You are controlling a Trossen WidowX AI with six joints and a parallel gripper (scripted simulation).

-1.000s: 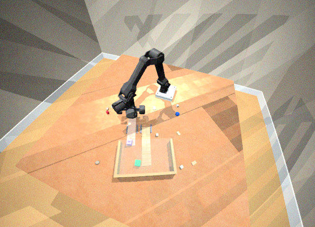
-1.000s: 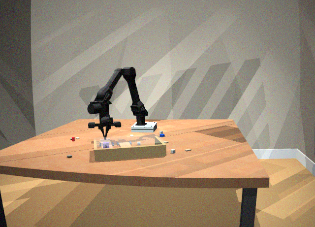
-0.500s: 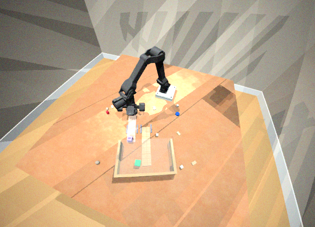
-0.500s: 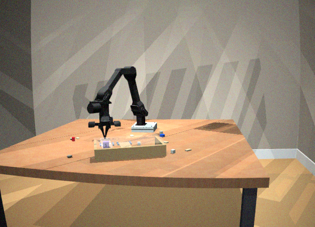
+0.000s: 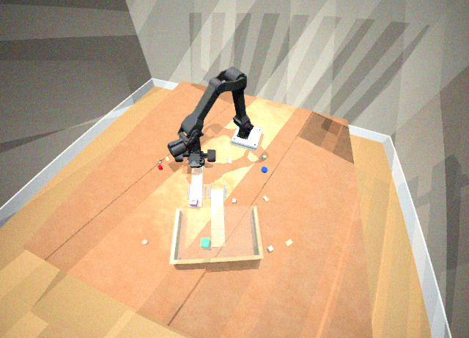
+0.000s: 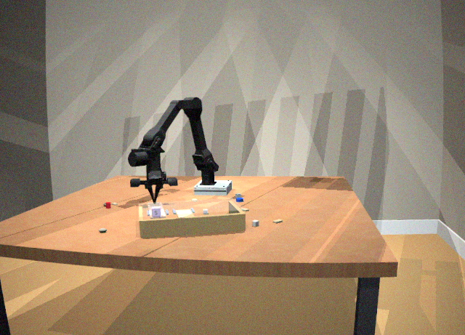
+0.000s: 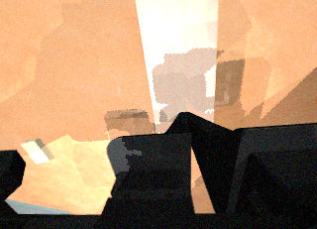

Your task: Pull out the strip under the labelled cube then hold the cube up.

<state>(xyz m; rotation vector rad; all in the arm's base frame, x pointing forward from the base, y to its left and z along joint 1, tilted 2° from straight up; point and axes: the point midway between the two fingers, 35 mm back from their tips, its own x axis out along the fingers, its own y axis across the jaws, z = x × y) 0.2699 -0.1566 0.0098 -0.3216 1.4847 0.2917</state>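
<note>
The pale pink strip is 90 mm ahead of my gripper tip and 40 mm to the left of it. Also, from my gripper tip: red piece: 80 mm ahead, 170 mm to the right, 10 mm above; purple cube: 180 mm ahead, 80 mm to the left, 10 mm above; blue piece: 100 mm behind, 330 mm to the left.
</note>
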